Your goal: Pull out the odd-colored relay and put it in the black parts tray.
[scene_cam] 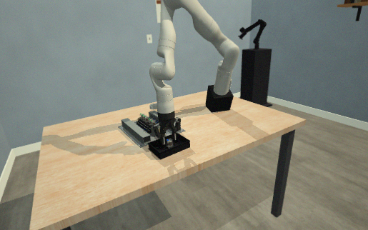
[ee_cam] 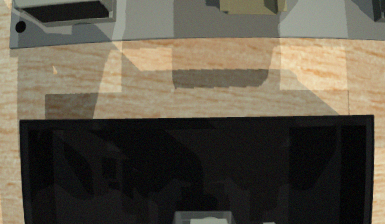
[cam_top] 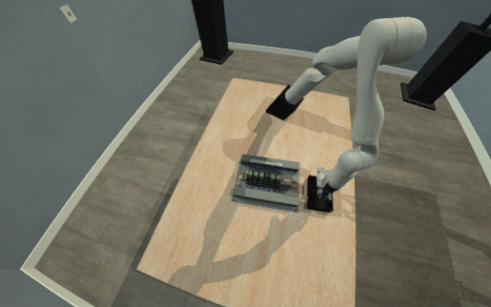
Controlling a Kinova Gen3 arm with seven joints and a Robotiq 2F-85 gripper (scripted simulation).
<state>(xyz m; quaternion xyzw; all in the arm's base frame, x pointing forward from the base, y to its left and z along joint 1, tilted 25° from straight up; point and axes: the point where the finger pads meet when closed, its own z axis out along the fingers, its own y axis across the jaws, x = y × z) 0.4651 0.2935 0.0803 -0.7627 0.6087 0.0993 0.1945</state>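
My gripper is now 30 mm above the black parts tray. The rest, counted from my hand: grey relay panel (30 mm ahead, 260 mm to the right, 30 mm below).
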